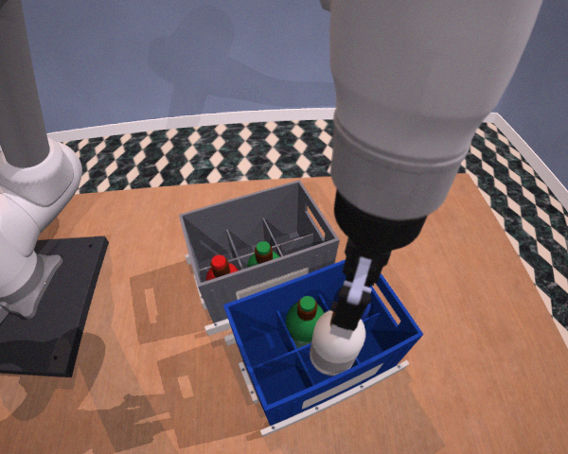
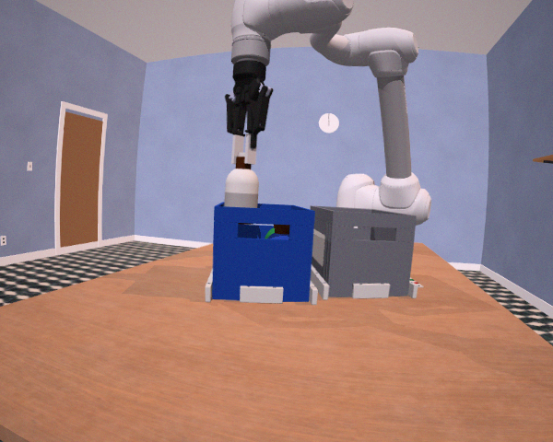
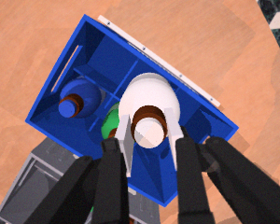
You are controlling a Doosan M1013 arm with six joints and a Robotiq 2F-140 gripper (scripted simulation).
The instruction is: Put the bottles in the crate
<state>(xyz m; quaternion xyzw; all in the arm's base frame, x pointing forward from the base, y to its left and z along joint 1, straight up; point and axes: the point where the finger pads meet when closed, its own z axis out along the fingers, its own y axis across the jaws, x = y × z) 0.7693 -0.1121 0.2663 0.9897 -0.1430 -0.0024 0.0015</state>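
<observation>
The white bottle lies 8 cm below my hand. Round my hand: blue crate 2 cm behind, 4 cm to the left, 21 cm below; green bottle 5 cm behind, 8 cm to the left, 21 cm below; blue bottle 4 cm ahead, 12 cm to the left, 21 cm below.
</observation>
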